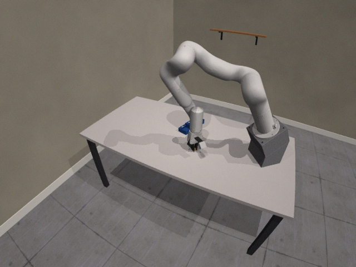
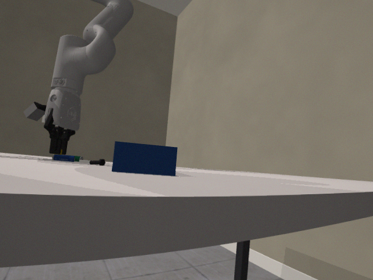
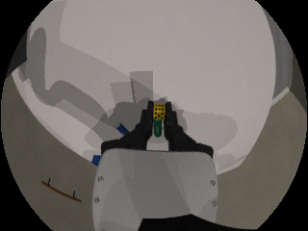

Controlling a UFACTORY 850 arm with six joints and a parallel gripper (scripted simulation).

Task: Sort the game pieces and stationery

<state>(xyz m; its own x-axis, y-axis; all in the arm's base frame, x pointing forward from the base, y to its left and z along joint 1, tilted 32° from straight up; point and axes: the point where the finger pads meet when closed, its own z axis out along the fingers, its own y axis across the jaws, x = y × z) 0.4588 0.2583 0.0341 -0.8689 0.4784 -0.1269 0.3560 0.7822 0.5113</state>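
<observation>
My gripper is now 5 cm short of the green battery, 3 cm above it and 2 cm to the left of it. From my hand the other things lie so: white domino 11 cm ahead, 10 cm to the right, 3 cm below; then blue battery 9 cm to the right, 4 cm ahead, 3 cm below; then yellow die 1 cm below.
</observation>
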